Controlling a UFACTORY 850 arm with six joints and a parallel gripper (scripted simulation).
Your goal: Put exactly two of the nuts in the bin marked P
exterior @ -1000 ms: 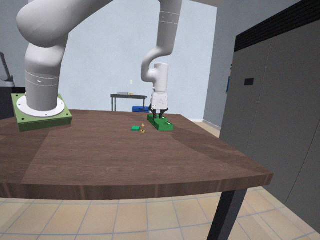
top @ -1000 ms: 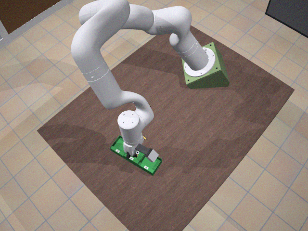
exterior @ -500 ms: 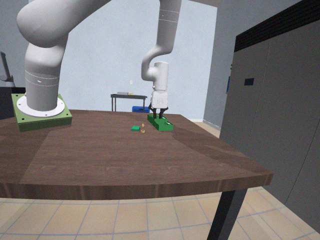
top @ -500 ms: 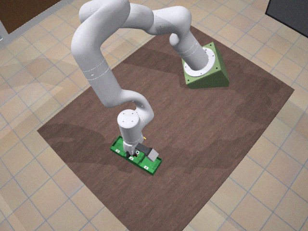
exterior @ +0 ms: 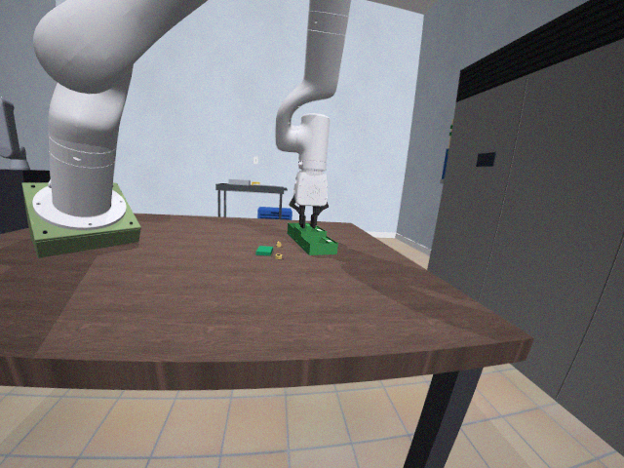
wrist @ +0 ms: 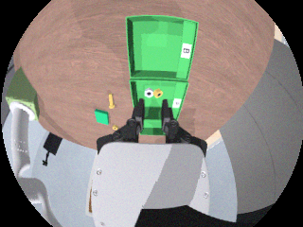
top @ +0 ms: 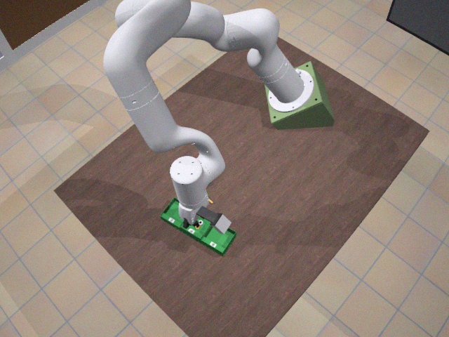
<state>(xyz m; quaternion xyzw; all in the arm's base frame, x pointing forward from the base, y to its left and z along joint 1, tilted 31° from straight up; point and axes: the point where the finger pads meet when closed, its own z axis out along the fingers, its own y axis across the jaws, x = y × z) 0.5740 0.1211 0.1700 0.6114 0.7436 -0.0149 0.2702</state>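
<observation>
Right now the green three-compartment bin is 5 cm below my hand and 1 cm ahead of it. From my hand the other things lie so: grey nut 6 cm below, 1 cm behind; then green block 14 cm behind, 10 cm to the right, 7 cm below; then yellow bolt 9 cm behind, 6 cm below, 4 cm to the right.
</observation>
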